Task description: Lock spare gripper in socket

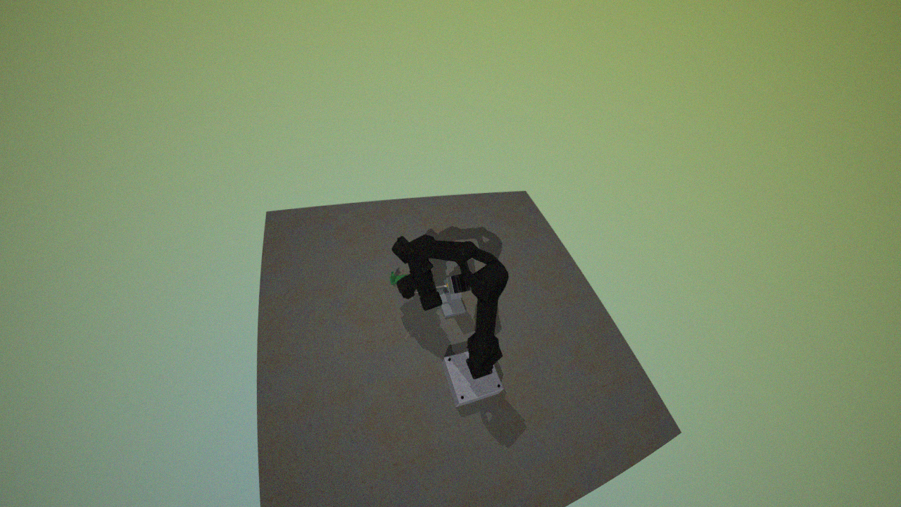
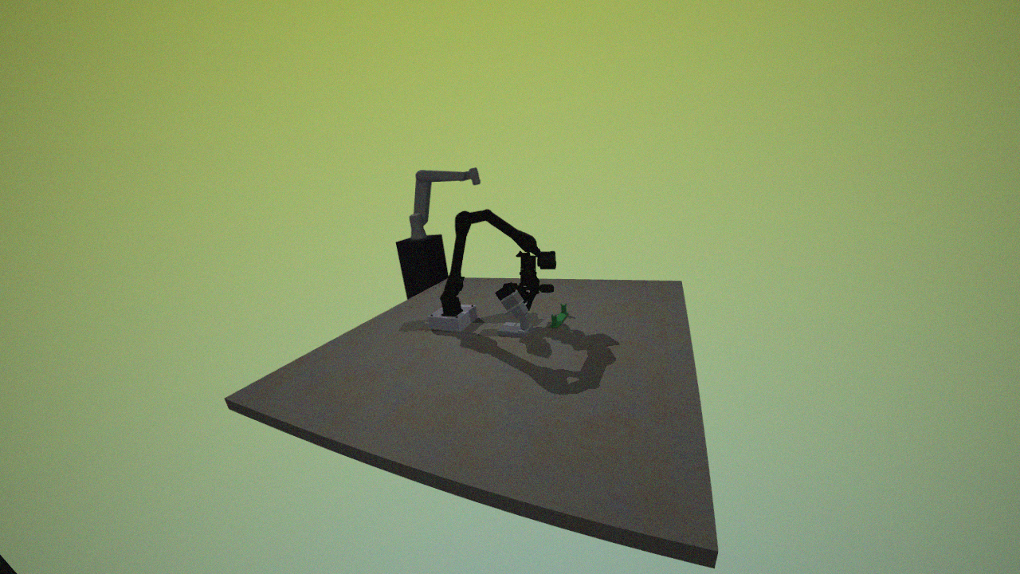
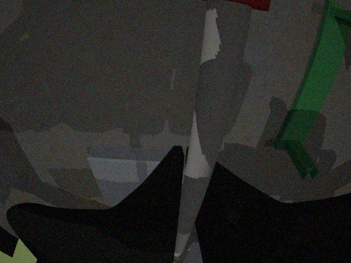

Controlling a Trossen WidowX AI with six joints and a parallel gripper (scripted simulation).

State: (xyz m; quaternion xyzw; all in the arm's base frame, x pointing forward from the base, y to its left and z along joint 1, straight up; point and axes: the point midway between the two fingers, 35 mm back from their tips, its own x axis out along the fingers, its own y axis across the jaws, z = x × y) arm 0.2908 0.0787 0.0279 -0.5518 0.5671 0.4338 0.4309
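My gripper tip is now 80 mm to the left of the socket and 10 mm past it. Also, from my gripper tip: green cradle (110 mm ahead, 30 mm to the left, 20 mm below); spare gripper (80 mm to the right, 70 mm above, 30 mm behind).
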